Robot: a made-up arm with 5 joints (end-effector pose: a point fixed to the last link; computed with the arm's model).
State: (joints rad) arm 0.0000 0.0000 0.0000 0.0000 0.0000
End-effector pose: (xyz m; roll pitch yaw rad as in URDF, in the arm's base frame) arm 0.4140 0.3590 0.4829 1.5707 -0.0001 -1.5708
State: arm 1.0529 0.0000 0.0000 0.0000 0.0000
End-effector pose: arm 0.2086 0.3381 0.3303 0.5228 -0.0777 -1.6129
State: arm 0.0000 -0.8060 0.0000 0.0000 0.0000
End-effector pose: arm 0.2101 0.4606 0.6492 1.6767 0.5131 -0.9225
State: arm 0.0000 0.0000 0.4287 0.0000 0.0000
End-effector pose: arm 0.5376 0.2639 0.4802 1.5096 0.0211 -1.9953
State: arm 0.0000 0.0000 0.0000 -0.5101 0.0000
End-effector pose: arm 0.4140 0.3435 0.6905 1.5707 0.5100 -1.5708
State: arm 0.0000 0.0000 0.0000 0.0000 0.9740
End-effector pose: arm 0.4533 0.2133 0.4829 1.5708 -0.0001 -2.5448
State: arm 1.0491 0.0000 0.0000 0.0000 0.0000
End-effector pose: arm 0.2096 0.3381 0.3304 0.5266 -0.0774 -1.6129
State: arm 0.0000 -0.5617 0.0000 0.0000 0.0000
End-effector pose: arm 0.2764 0.4529 0.5924 1.6049 0.3659 -1.1372
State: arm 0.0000 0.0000 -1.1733 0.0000 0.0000
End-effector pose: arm 0.0137 0.3035 0.4437 1.6435 -0.1519 -0.4137
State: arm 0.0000 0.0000 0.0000 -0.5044 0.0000
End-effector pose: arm 0.4140 0.3442 0.6883 1.5707 0.5043 -1.5708
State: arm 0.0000 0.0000 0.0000 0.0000 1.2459
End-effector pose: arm 0.4379 0.1723 0.4829 1.5708 -0.0001 -2.8167
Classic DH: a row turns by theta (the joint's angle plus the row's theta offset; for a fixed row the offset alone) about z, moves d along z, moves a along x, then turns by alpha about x. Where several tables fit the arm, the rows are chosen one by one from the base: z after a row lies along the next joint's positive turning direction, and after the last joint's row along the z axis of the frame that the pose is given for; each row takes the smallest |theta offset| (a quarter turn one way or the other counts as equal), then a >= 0, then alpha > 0; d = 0 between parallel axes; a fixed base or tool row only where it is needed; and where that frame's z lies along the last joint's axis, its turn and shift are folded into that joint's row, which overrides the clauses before.
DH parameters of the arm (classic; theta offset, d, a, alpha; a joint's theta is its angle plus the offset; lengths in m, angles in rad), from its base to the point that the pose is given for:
base (fixed): 0.0461 0.6095 0.1954 -1.6458
joint 1: 0.7171 0.0874 -0.0041 -1.566
joint 2: 1.2992 -0.0468 0.0988 0.8216
joint 3: 0.2471 0.0662 0.0608 -1.6498
joint 4: 0.1306 -0.048 -0.296 1.5708
joint 5: 0 0.074 -0.11 -1.5708
tool (fixed): 0 -0.118 0 0

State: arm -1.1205 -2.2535 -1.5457 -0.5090 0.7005
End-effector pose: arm 0.2221 -0.1062 0.5023 1.5436 -0.1515 1.6457
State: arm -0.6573 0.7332 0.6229 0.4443 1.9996
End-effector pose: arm 0.3094 -0.1305 0.5660 1.3411 0.4391 1.2863
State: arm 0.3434 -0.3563 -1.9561 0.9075 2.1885
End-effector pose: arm 0.2108 0.1709 0.4078 2.1772 0.8546 -1.5837
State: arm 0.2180 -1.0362 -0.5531 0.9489 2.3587
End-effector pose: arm 0.2422 0.2335 0.3972 1.4478 0.4946 -2.9309
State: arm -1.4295 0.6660 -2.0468 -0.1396 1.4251
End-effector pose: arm 0.3119 0.1254 0.4673 3.0815 -0.1924 -1.8799
